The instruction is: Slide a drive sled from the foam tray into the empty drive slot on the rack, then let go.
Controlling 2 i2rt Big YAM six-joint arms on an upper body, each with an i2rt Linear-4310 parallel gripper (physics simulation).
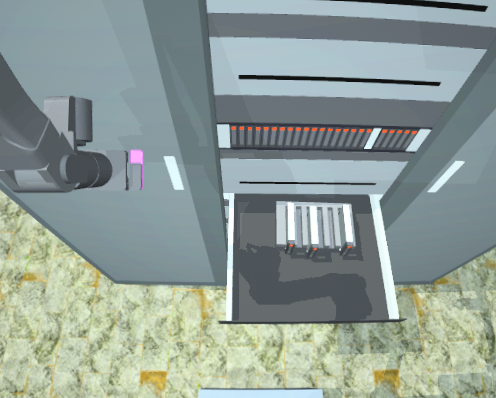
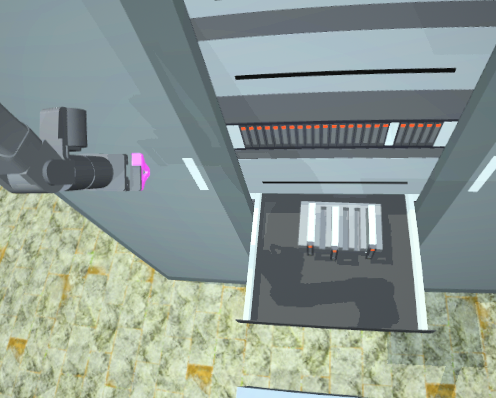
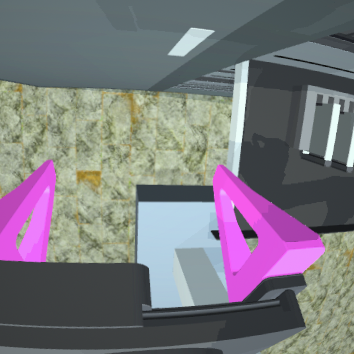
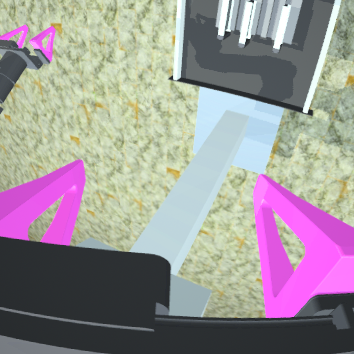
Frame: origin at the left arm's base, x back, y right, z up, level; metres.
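Seen in the pictures: left gripper, fingertip midpoint: [image 1: 116, 170] [image 2: 127, 172] [image 3: 136, 169] [image 4: 39, 26]; right gripper, fingertip midpoint: [image 4: 170, 175].
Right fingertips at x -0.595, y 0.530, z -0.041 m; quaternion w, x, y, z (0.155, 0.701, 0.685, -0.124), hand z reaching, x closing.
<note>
A point is followed by its place in that frame.
A pale foam tray [image 1: 281, 225] @(x -0.592, y 0.357, z -0.747 m) [image 2: 303, 225] @(x -0.594, y 0.354, z -0.747 m) [image 3: 309, 120] @(x -0.597, y 0.360, z -0.746 m) lies in the pulled-out drawer. Three white drive sleds stand in it: a left one [image 1: 291, 225] @(x -0.568, y 0.376, z -0.691 m) [image 2: 311, 225] @(x -0.570, y 0.376, z -0.691 m), a middle one [image 1: 314, 227] @(x -0.563, y 0.436, z -0.691 m) [image 2: 335, 227] @(x -0.566, y 0.436, z -0.691 m) and a right one [image 1: 348, 225] @(x -0.569, y 0.527, z -0.692 m) [image 2: 372, 225] @(x -0.573, y 0.526, z -0.692 m). The rack's drive row [image 1: 300, 137] @(x -0.700, y 0.380, z -0.494 m) [image 2: 315, 135] @(x -0.700, y 0.385, z -0.495 m) has orange-topped drives and one pale strip [image 1: 372, 138] @(x -0.720, y 0.559, z -0.517 m) [image 2: 393, 134] @(x -0.721, y 0.559, z -0.521 m) between them; I cannot tell whether that is the empty slot. My left gripper [image 1: 137, 170] [image 2: 142, 172] [image 3: 136, 169] @(x -0.563, y 0.008, z -0.421 m) [image 4: 39, 26] @(x -0.563, y 0.008, z -0.421 m) is open and empty, left of the drawer. My right gripper [image 4: 170, 175] @(x -0.595, y 0.530, z -0.041 m) is open and empty, away from the drawer.
The open drawer [image 1: 230, 260] @(x -0.498, y 0.218, z -0.769 m) [image 2: 254, 260] @(x -0.501, y 0.223, z -0.781 m) [image 3: 239, 115] @(x -0.593, y 0.215, z -0.769 m) [image 4: 179, 40] @(x -0.471, y 0.223, z -0.776 m) has raised side walls and a dark front edge. Large grey cabinet panels [image 1: 100, 225] @(x -0.681, y -0.246, z -0.971 m) [image 2: 110, 200] @(x -0.681, y -0.274, z -0.783 m) flank the rack. A pale blue base [image 3: 160, 235] @(x 0.021, y 0.185, z -1.508 m) [image 4: 207, 120] @(x 0.206, y 0.150, z -1.508 m) and a grey post [image 3: 200, 275] @(x 0.093, y 0.330, z -1.254 m) [image 4: 200, 185] @(x 0.093, y 0.357, z -0.775 m) stand before the drawer.
</note>
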